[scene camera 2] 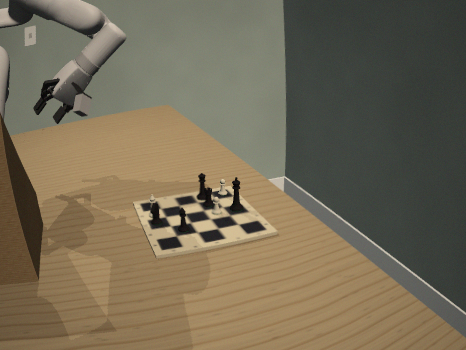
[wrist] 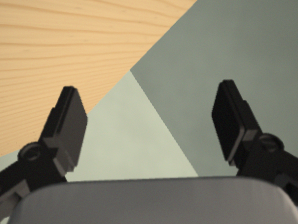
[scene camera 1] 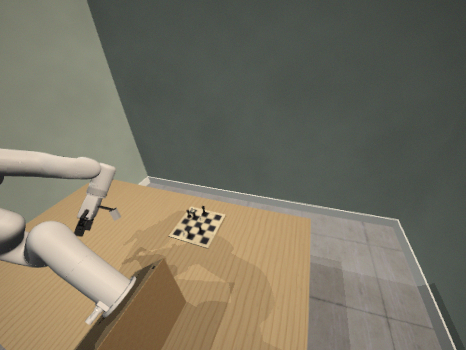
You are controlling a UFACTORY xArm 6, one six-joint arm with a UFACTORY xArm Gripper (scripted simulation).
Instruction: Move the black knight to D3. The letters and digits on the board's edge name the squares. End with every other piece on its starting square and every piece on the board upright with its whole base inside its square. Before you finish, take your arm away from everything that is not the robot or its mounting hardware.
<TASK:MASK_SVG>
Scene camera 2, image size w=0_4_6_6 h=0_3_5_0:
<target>my gripper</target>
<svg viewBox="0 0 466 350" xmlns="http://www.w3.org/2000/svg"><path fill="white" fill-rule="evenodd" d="M93 76L85 72L76 63L75 59L68 62L52 80L44 81L41 89L41 98L33 108L36 115L40 114L48 100L55 98L63 103L63 107L60 106L53 116L57 124L72 109L74 113L81 117L88 116L92 97L83 91Z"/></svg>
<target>chessboard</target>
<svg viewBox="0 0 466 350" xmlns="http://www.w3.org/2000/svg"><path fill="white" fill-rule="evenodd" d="M278 231L241 195L239 195L243 210L238 212L231 211L230 206L233 203L234 189L231 186L225 187L227 195L224 196L218 194L221 187L212 189L212 201L214 202L214 197L219 198L218 205L222 213L218 215L212 214L214 206L205 207L203 205L205 200L197 199L199 191L155 198L155 203L159 207L159 217L162 220L160 225L151 224L152 218L149 217L151 210L150 200L133 202L137 216L156 259L248 242L277 235ZM181 207L186 211L186 224L190 227L188 232L178 231L178 227L181 225L181 217L179 216Z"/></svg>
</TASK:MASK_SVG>
